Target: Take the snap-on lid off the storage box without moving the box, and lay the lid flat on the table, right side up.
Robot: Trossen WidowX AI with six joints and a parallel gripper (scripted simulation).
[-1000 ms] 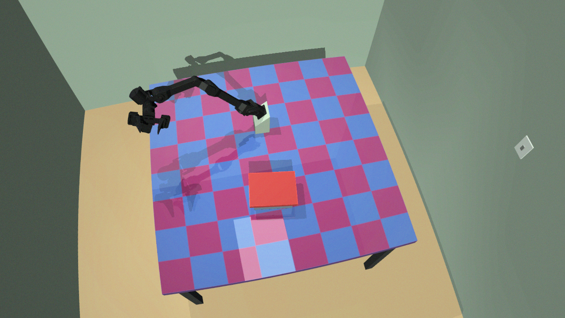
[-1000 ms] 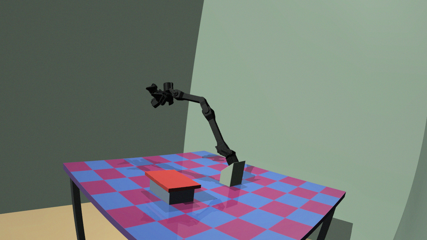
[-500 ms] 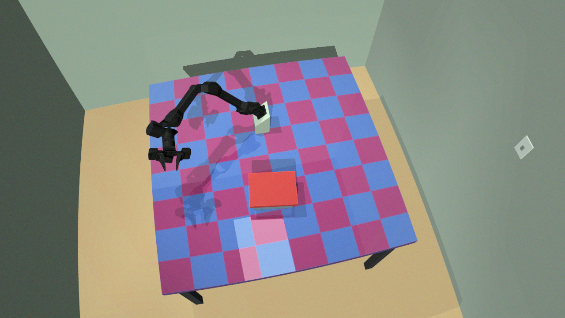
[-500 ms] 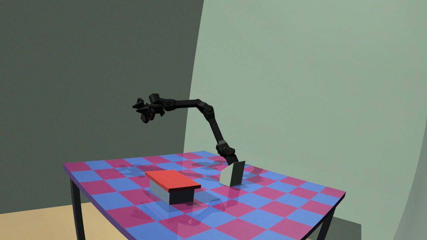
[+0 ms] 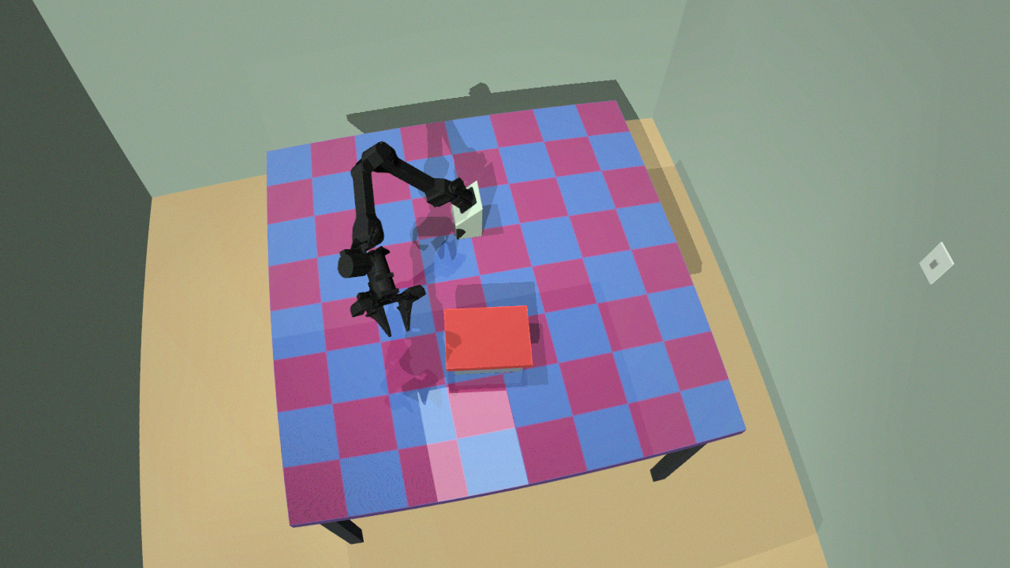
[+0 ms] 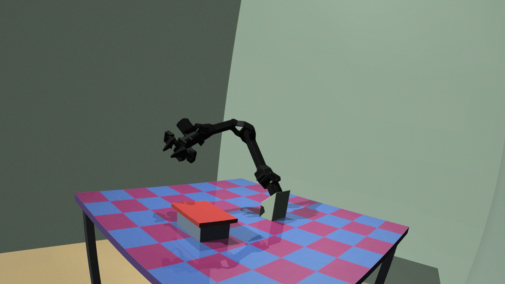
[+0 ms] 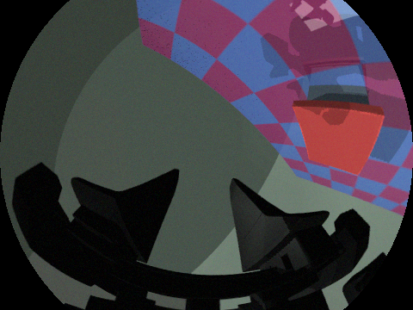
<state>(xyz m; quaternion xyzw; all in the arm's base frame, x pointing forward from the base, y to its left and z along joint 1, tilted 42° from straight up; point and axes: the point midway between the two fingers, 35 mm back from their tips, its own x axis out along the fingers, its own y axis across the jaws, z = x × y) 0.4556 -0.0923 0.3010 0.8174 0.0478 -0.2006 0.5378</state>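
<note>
My gripper tip is now 230 mm to the right of the red lid, 200 mm above it and 30 mm past it. From my gripper tip the other things lie so: grey storage box: 240 mm below, 230 mm to the left, 30 mm behind.
</note>
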